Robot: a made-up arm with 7 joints. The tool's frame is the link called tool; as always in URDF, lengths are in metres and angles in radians. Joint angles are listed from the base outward.
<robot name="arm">
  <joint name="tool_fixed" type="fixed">
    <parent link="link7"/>
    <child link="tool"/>
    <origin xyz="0 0 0"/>
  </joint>
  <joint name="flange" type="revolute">
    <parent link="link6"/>
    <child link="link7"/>
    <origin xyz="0.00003 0.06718 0.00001" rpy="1.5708 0 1.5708"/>
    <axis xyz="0 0 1"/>
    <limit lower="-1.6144" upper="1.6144"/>
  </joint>
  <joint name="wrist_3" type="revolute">
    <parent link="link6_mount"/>
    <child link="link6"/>
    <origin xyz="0.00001 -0.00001 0.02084" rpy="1.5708 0 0"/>
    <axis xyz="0 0 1"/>
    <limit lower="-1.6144" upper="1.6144"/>
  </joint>
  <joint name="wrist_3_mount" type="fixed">
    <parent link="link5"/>
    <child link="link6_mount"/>
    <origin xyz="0.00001 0 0.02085"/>
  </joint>
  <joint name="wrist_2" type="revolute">
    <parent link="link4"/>
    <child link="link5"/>
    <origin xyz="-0.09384 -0.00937 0.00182" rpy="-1.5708 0 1.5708"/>
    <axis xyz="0 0 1"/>
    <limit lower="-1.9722" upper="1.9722"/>
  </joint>
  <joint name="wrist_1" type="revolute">
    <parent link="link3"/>
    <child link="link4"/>
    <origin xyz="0 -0.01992 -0.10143" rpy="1.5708 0 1.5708"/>
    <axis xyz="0 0 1"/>
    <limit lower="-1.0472" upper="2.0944"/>
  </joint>
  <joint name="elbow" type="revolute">
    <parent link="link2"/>
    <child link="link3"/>
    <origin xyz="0.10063 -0.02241 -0.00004" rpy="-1.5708 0 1.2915"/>
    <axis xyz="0 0 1"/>
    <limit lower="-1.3" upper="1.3"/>
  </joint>
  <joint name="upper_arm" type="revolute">
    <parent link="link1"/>
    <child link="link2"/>
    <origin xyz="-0.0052 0.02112 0.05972" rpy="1.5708 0 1.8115"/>
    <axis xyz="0 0 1"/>
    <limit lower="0" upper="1.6"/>
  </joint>
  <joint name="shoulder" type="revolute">
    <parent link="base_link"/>
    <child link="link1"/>
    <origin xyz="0 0 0" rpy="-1.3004 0.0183 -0.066"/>
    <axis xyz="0 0 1"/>
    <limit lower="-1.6" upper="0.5"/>
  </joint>
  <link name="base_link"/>
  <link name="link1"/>
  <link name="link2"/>
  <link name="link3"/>
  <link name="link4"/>
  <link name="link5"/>
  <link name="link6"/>
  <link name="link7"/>
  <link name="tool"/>
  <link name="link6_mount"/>
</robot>
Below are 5 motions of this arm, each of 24 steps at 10 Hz.
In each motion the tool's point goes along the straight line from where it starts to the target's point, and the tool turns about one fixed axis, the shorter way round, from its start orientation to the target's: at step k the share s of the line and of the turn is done. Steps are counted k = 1, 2, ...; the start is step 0. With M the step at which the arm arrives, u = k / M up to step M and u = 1 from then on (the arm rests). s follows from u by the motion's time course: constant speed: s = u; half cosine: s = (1 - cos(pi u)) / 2; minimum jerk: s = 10 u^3 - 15 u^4 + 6 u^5.
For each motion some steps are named. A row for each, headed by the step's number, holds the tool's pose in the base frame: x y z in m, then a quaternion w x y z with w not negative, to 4 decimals.
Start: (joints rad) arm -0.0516 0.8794 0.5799 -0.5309 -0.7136 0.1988 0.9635
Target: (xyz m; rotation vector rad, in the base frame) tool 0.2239 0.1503 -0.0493 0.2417 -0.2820 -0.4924
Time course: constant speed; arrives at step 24
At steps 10, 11, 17, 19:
10: 0.1952 0.1933 -0.0378 0.9594 0.0818 -0.2066 0.1736
11: 0.1972 0.1902 -0.0386 0.9648 0.0850 -0.2029 0.1440
17: 0.2095 0.1718 -0.0435 0.9783 0.1027 -0.1767 -0.0352
19: 0.2136 0.1657 -0.0452 0.9755 0.1078 -0.1666 -0.0949

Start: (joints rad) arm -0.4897 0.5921 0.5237 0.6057 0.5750 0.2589 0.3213
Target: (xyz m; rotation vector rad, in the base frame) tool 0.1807 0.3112 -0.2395 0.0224 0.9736 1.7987
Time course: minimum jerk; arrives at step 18
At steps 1, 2, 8, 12, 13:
1: 0.2324 0.3076 -0.1921 0.7706 0.4286 0.2104 0.4222
2: 0.2319 0.3076 -0.1926 0.7695 0.4250 0.2129 0.4266
8: 0.2119 0.3090 -0.2108 0.7042 0.2742 0.3028 0.5807
12: 0.1916 0.3104 -0.2295 0.5949 0.1036 0.3763 0.7027
13: 0.1877 0.3107 -0.2331 0.5696 0.0701 0.3878 0.7213

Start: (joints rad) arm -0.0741 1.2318 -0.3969 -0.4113 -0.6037 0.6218 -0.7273
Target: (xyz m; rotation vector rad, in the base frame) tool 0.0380 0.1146 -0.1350 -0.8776 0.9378 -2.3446
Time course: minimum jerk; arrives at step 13
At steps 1, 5, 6, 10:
1: 0.1604 0.1848 -0.1799 0.7032 0.1548 0.4728 -0.5080
5: 0.1251 0.1645 -0.1670 0.6009 0.0147 0.4628 -0.6516
6: 0.1083 0.1549 -0.1608 0.5409 -0.0528 0.4496 -0.7088
10: 0.0484 0.1205 -0.1388 0.2821 -0.2829 0.3622 -0.8422

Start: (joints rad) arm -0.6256 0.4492 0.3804 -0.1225 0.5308 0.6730 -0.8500
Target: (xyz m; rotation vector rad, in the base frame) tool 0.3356 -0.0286 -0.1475 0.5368 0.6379 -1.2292
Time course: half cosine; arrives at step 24
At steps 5, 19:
5: 0.2795 0.1900 -0.0916 0.9321 0.2752 0.2001 -0.1243
19: 0.3291 -0.0034 -0.1411 0.7694 0.2512 0.2833 -0.5145

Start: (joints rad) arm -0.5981 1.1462 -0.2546 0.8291 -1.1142 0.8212 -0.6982
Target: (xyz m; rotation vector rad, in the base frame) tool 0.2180 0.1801 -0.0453 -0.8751 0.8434 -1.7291
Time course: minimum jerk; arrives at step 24
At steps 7, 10, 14, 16, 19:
7: 0.2231 0.3097 -0.1463 0.8362 -0.2675 0.4442 -0.1786
10: 0.2219 0.2800 -0.1232 0.7852 -0.3012 0.4384 -0.3171
14: 0.2201 0.2331 -0.0866 0.6687 -0.3400 0.4088 -0.5197
16: 0.2193 0.2122 -0.0703 0.6041 -0.3512 0.3879 -0.6011
19: 0.2184 0.1900 -0.0530 0.5278 -0.3587 0.3610 -0.6801

